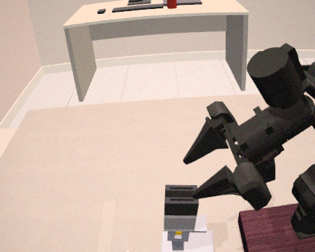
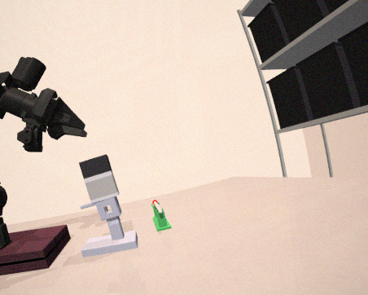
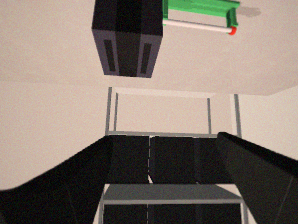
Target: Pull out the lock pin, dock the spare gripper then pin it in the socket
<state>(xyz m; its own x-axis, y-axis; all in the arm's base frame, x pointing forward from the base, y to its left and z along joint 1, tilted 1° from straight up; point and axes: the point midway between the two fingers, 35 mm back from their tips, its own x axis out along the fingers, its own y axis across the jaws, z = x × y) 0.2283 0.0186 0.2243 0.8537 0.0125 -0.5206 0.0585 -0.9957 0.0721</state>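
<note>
Now: the green bracket 220 mm below my gripper tip, 130 mm ahead of it and 80 mm to the left of it. Round my gripper tip: spare gripper: 120 mm below, 30 mm to the right, 10 mm ahead; then grey mount: 190 mm below, 30 mm to the right, 10 mm ahead.
</note>
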